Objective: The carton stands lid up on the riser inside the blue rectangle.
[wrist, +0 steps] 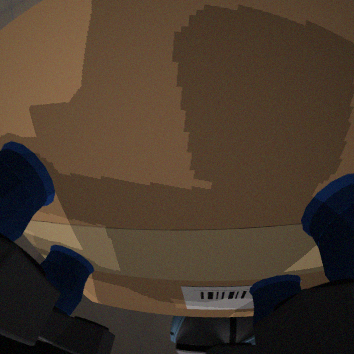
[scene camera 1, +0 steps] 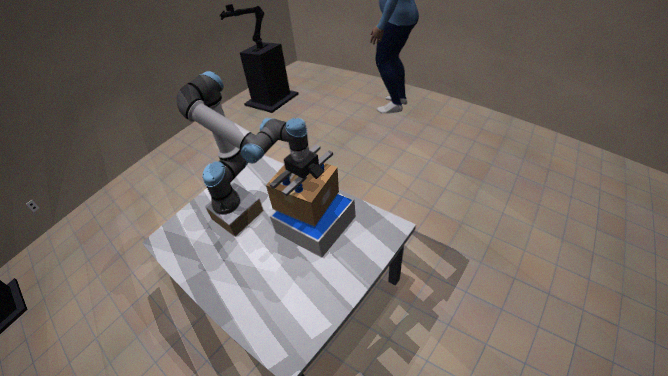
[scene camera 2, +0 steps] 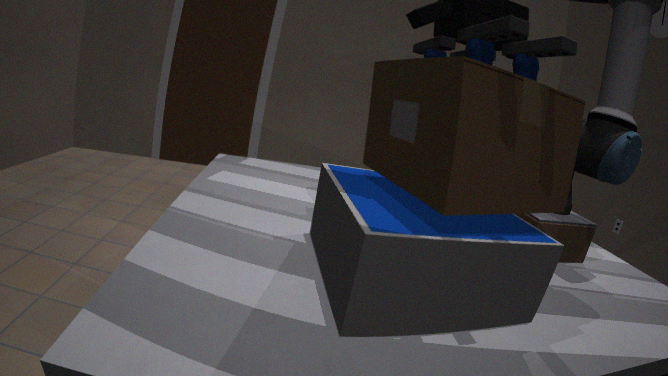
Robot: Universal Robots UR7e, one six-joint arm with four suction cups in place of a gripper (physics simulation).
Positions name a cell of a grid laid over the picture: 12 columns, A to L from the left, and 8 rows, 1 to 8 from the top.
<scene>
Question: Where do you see my suction head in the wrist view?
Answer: At K5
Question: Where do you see a brown carton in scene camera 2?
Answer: I3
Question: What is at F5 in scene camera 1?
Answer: A brown carton.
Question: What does my suction head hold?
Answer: A brown carton.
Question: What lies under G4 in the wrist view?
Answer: A brown carton.
</scene>
